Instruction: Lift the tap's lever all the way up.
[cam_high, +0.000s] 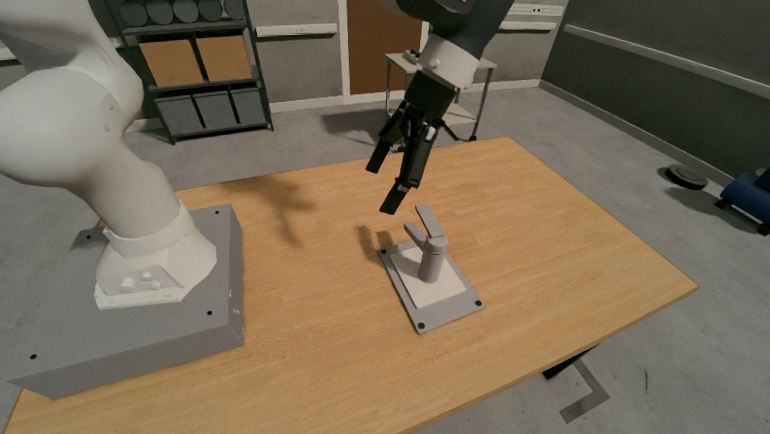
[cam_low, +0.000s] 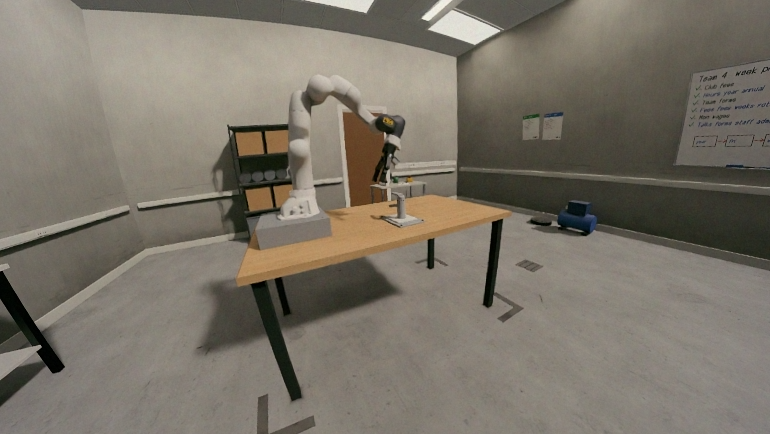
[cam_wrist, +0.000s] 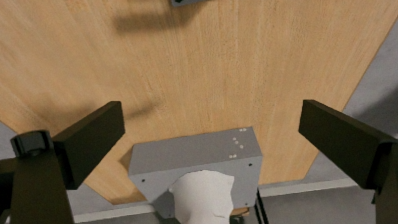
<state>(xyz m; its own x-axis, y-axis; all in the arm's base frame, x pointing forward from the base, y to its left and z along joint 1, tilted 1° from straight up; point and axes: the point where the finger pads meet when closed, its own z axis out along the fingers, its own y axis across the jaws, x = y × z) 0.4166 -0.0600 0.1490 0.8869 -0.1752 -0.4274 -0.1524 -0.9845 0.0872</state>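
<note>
Now: the lever 100 mm ahead of my hand, 40 mm to the right of it and 90 mm below it. Round my hand: tap: 100 mm ahead, 60 mm to the right, 130 mm below.
</note>
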